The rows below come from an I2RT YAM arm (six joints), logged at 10 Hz.
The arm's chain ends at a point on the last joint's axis. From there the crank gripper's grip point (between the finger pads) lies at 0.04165 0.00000 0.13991 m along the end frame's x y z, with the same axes.
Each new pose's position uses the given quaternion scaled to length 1; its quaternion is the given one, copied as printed.
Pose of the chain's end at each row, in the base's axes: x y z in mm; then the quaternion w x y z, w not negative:
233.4, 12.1, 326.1, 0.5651, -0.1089, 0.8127, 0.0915
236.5, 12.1, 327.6, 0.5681, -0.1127, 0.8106, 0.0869
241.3, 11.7, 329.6, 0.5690, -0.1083, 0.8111, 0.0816
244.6, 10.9, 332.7, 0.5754, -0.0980, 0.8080, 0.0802
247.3, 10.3, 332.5, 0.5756, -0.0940, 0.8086, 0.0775
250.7, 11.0, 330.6, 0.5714, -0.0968, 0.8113, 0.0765
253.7, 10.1, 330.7, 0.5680, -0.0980, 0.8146, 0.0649
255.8, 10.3, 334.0, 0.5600, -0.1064, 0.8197, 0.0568
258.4, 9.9, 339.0, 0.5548, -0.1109, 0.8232, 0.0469
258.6, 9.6, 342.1, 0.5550, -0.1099, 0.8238, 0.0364
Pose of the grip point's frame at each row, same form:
345.1, 47.1, 238.8, 0.5651, -0.1089, 0.8127, 0.0915
348.9, 46.2, 240.9, 0.5681, -0.1127, 0.8106, 0.0869
354.3, 44.0, 243.0, 0.5690, -0.1083, 0.8111, 0.0816
359.2, 42.1, 247.9, 0.5754, -0.0980, 0.8080, 0.0802
362.2, 40.4, 247.6, 0.5756, -0.0940, 0.8086, 0.0775
364.7, 40.9, 244.5, 0.5714, -0.0968, 0.8113, 0.0765
367.4, 36.9, 243.2, 0.5680, -0.0980, 0.8146, 0.0649
368.0, 35.4, 244.0, 0.5600, -0.1064, 0.8197, 0.0568
369.8, 32.5, 247.4, 0.5548, -0.1109, 0.8232, 0.0469
370.4, 29.2, 250.3, 0.5550, -0.1099, 0.8238, 0.0364

